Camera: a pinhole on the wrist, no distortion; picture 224 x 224 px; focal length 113.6 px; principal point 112.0 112.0 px. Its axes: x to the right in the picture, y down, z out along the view. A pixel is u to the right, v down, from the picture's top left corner.
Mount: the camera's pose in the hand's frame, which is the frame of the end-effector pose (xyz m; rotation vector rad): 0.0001 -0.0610 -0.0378 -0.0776 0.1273 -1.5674
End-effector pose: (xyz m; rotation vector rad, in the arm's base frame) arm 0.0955 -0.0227 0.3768 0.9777 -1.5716 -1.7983
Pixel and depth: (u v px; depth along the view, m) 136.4 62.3 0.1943
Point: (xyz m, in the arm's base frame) 0.0023 0.1377 0.2872
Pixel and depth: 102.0 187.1 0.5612
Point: -0.5422 -0.0950 0.3004
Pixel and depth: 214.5 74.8 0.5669
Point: -0.2390 0.4709 -0.1604
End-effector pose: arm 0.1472 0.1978 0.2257 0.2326 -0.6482 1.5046
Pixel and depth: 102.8 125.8 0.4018
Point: 0.0911 0.0929 0.5775
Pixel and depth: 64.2 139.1 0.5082
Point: -0.1119 0.1268 0.6618
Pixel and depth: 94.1 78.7 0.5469
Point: 0.0126 -0.1534 0.6062
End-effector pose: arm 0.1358 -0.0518 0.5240 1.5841 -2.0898 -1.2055
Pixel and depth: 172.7 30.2 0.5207
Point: 0.1625 0.4319 0.0204
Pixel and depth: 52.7 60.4 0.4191
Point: -0.1708 0.2630 0.4100
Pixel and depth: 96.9 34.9 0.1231
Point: 0.1332 0.0479 0.4464
